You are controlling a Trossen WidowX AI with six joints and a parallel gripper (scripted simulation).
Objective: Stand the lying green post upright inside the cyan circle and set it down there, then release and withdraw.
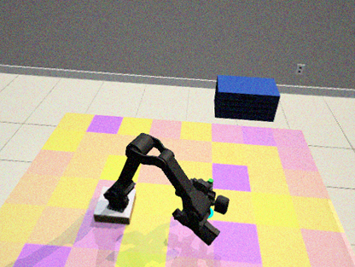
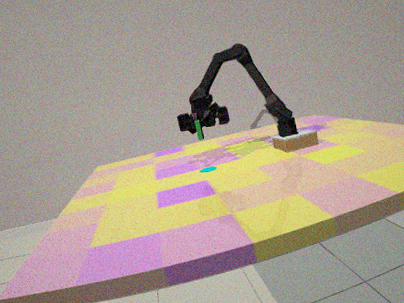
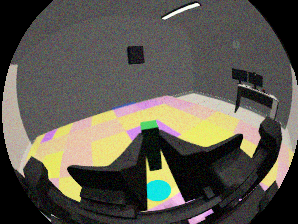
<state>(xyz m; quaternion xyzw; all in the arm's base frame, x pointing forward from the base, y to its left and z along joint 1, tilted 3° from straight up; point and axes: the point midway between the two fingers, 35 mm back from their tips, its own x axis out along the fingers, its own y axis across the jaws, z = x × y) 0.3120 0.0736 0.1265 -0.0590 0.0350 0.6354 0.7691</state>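
Now: the cyan circle 16 cm below my gripper tip. The rest, counted from my gripper tip: green post 2 cm below.
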